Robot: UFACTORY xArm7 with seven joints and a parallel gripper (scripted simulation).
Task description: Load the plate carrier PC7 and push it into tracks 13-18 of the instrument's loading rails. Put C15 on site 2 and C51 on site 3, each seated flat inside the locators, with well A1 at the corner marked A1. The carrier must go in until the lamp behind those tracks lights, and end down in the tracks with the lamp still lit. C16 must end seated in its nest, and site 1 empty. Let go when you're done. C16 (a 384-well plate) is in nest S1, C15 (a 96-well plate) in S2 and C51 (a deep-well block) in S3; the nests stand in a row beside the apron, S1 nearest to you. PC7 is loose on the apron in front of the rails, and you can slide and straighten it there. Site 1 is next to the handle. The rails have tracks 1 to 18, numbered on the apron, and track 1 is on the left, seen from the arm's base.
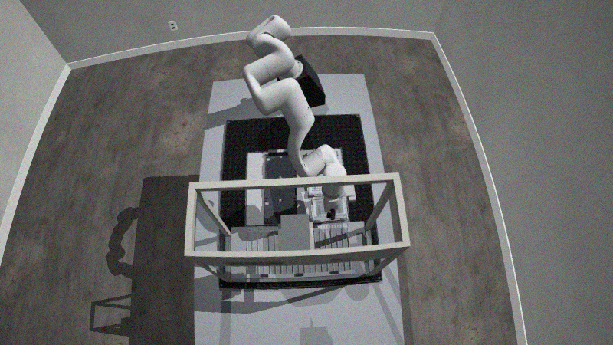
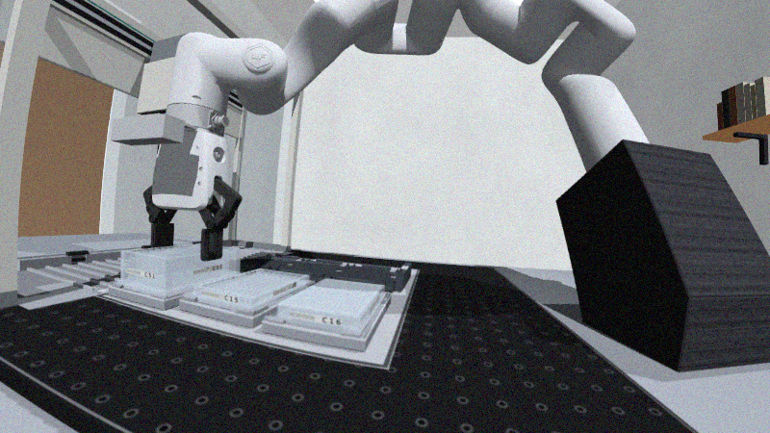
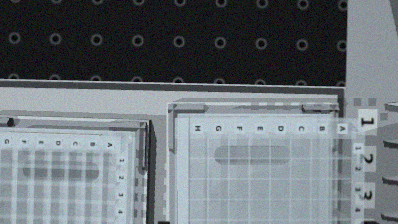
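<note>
Right now the deep-well block C51 is 2 cm below my hand. The rest, counted from my hand: nest S2 (11 cm behind, 1 cm to the right, 5 cm below); then nest S3 (5 cm below); then dark carrier PC7 (12 cm behind, 19 cm to the right, 4 cm below).
</note>
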